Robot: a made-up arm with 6 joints.
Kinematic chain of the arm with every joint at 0, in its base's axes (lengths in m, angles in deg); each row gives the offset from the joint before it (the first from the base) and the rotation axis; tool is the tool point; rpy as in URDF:
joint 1: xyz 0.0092 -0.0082 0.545 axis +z
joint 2: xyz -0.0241 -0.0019 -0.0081 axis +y
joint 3: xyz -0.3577 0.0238 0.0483 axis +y
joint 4: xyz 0.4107 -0.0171 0.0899 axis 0.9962 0 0.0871
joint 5: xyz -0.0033 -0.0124 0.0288 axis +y
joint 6: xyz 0.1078 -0.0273 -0.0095 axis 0.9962 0 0.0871
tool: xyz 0.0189 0.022 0.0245 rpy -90 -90 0
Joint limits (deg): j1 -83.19..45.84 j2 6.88..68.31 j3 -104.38..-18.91 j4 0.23..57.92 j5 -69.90..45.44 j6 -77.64..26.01
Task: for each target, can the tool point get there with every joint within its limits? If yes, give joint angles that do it. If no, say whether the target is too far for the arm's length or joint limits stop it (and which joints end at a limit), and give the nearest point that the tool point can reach.
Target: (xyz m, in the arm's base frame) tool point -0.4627 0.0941 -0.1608
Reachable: no: joint limits stop it (at a limit: joint 1, joint 2, joint 3, joint 4, joint 5, joint 6) | nearest point 0.0264 -0.2163 0.5274 | short by 0.900 m
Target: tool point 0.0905 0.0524 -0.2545
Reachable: no: joint limits stop it (at a limit: joint 2, joint 3, joint 6) | nearest point 0.1884 0.1253 0.5234 | short by 0.787 m
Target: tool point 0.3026 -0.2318 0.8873
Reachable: yes | joints -29.59 56.64 -45.58 44.58 -11.38 2.03
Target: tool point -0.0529 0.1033 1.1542
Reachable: yes | joints -62.09 13.05 -67.35 17.46 8.58 -34.85
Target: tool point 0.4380 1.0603 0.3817
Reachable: no: too far | nearest point 0.2910 0.2741 0.6680 | short by 0.850 m
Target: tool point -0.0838 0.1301 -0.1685
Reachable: no: joint limits stop it (at a limit: joint 1, joint 2, joint 3, joint 6) | nearest point 0.1393 0.1600 0.5278 | short by 0.732 m
